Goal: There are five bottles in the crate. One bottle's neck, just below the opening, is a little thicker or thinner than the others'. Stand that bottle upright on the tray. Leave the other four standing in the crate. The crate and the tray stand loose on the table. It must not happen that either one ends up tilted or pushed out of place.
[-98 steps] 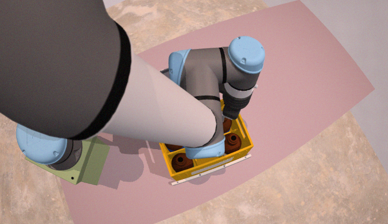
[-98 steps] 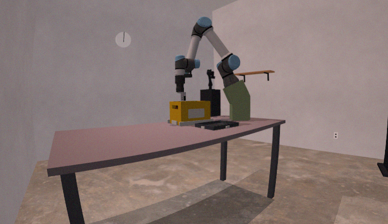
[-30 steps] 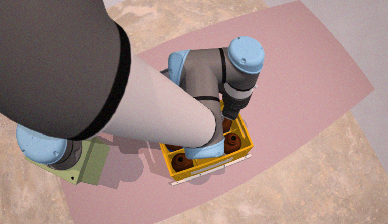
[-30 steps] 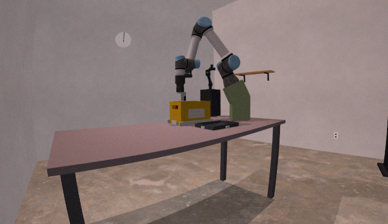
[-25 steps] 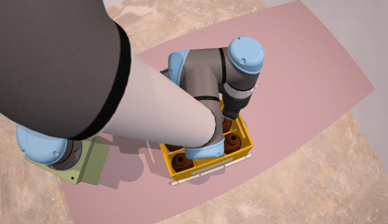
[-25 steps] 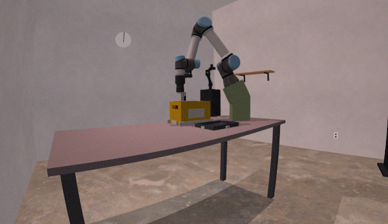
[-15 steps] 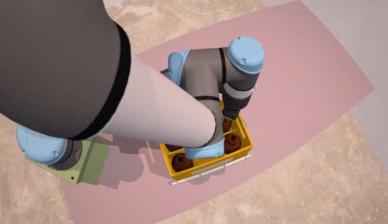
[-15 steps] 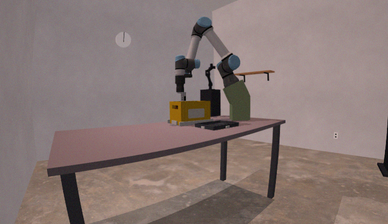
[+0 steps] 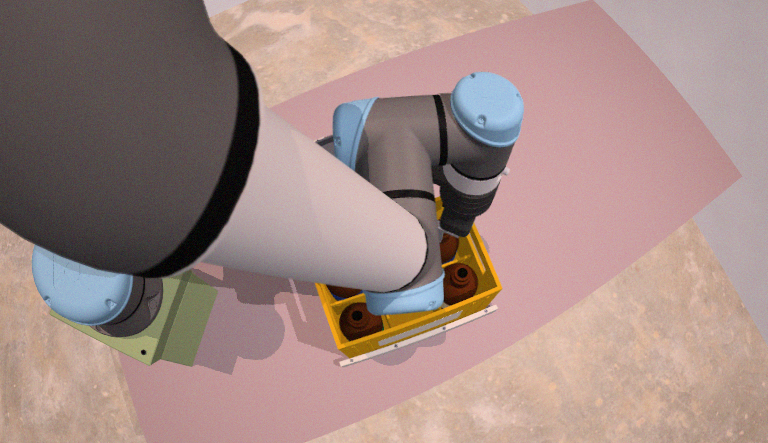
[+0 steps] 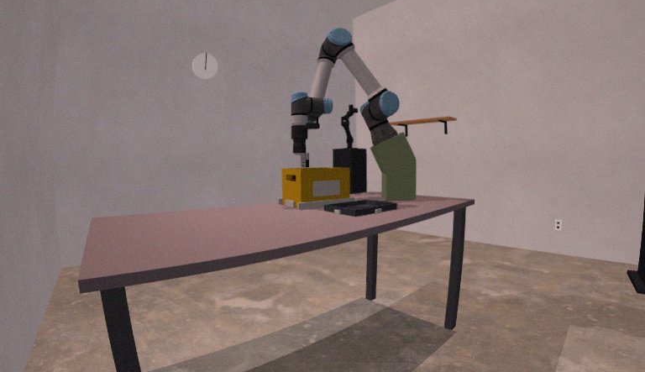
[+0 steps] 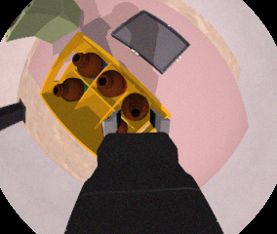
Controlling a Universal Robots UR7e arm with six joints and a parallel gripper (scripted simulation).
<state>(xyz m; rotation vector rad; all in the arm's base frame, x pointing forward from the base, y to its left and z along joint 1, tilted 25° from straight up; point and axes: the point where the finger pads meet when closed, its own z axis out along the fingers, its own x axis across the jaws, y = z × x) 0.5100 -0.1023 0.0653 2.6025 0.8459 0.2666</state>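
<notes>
Right now my hand is 110 mm above the glass bottle, 80 mm to the left of it and 20 mm past it. Also, from my hand: dark tray 250 mm to the left, 190 mm below, 80 mm behind; then crate 120 mm below, 90 mm behind, 30 mm to the right.
</notes>
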